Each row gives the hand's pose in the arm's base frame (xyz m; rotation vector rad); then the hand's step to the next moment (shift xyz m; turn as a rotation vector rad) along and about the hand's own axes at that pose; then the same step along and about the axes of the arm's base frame.
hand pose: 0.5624 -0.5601 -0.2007 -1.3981 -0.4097 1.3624
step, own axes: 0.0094 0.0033 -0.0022 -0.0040 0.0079 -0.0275
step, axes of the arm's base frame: 0.0032 0.0056 -0.0079 0.0193 -0.0182 -0.0115
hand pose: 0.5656 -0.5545 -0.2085 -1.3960 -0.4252 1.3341
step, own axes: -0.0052 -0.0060 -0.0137 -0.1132 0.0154 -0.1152
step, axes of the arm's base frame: 0.0127 -0.0085 0.0042 0.0591 -0.1506 0.0121
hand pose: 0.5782 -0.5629 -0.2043 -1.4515 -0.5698 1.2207
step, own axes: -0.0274 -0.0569 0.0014 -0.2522 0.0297 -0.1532
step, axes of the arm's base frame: 0.0045 -0.0069 0.0626 0.0402 -0.2904 0.0450
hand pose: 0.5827 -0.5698 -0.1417 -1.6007 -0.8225 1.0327
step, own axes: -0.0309 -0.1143 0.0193 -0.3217 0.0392 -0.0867
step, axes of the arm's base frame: -0.0321 0.0085 0.1153 -0.0484 -0.3291 0.0436
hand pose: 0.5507 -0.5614 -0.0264 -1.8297 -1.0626 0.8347
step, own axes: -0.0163 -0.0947 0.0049 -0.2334 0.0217 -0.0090
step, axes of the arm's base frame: -0.0431 0.0142 0.0849 -0.0828 -0.2190 0.0147
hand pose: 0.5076 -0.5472 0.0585 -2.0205 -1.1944 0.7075
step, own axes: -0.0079 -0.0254 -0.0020 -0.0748 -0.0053 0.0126
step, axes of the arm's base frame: -0.0153 0.0013 0.0218 -0.0443 -0.0616 0.0046
